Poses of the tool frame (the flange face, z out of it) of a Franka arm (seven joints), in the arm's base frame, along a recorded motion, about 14 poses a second.
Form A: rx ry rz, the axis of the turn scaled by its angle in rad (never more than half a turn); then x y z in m.
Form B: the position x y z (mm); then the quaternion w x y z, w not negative. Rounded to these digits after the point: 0 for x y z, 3 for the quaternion.
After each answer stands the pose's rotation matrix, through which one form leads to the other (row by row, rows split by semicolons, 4 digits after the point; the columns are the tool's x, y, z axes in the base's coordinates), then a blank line. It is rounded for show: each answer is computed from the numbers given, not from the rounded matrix.
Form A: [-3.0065 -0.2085 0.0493 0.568 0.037 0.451]
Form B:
[568 37 451 0.064 -0.995 -0.069 0.016]
0.9899 0.1354 -0.0413; 0.1395 -0.9824 0.1245; -0.0237 -0.1291 -0.9914

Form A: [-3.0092 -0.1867 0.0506 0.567 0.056 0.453]
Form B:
[567 56 453 0.063 -0.996 -0.062 0.017]
0.9918 0.1210 -0.0412; 0.1252 -0.9844 0.1235; -0.0256 -0.1277 -0.9915

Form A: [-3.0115 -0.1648 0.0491 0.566 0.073 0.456]
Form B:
[566 73 456 0.063 -0.996 -0.055 0.016]
0.9935 0.1066 -0.0392; 0.1107 -0.9862 0.1229; -0.0256 -0.1264 -0.9916

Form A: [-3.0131 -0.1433 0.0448 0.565 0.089 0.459]
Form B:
[565 89 459 0.062 -0.997 -0.047 0.015]
0.9951 0.0927 -0.0355; 0.0964 -0.9877 0.1229; -0.0236 -0.1257 -0.9918

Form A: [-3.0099 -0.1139 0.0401 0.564 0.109 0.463]
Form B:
[564 109 463 0.065 -0.997 -0.038 0.013]
0.9968 0.0735 -0.0314; 0.0770 -0.9888 0.1278; -0.0216 -0.1298 -0.9913

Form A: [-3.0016 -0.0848 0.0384 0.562 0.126 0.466]
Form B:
[562 126 466 0.069 -0.997 -0.028 0.013]
0.9981 0.0544 -0.0293; 0.0579 -0.9888 0.1373; -0.0215 -0.1388 -0.9901

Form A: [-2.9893 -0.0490 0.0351 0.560 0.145 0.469]
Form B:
[560 145 469 0.076 -0.997 -0.016 0.012]
0.9992 0.0308 -0.0258; 0.0344 -0.9880 0.1507; -0.0209 -0.1515 -0.9882

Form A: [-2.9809 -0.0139 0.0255 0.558 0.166 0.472]
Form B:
[558 166 472 0.080 -0.997 -0.005 0.009]
0.9998 0.0079 -0.0177; 0.0106 -0.9871 0.1598; -0.0163 -0.1599 -0.9870

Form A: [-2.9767 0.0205 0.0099 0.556 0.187 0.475]
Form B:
[556 187 475 0.082 -0.997 0.007 0.003]
0.9999 -0.0142 -0.0055; -0.0131 -0.9864 0.1641; -0.0077 -0.1640 -0.9864

